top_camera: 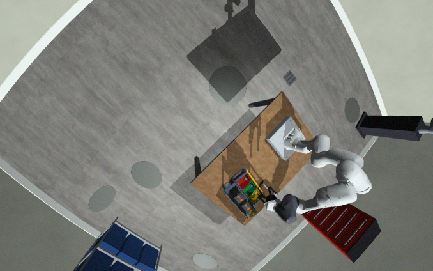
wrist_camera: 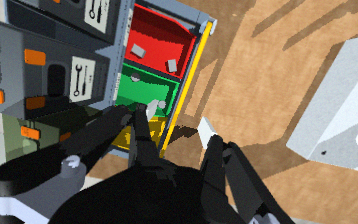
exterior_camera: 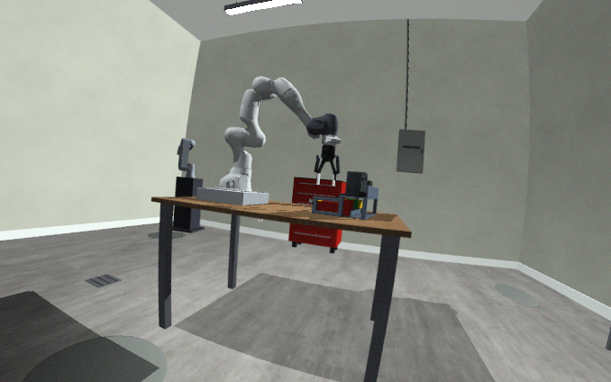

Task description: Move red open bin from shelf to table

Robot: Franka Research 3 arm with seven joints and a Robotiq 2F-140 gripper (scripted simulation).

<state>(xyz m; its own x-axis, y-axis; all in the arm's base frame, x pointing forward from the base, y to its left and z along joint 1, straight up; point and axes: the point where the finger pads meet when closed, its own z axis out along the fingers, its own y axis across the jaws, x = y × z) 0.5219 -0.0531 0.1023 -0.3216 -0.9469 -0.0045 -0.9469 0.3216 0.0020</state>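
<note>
Right now my hand is 11 cm above the yellow strip. Round my hand: yellow bin 13 cm ahead, 7 cm to the left, 13 cm below; green bin 10 cm ahead, 3 cm to the right, 13 cm below; red open bin 6 cm ahead, 14 cm to the right, 13 cm below.
</note>
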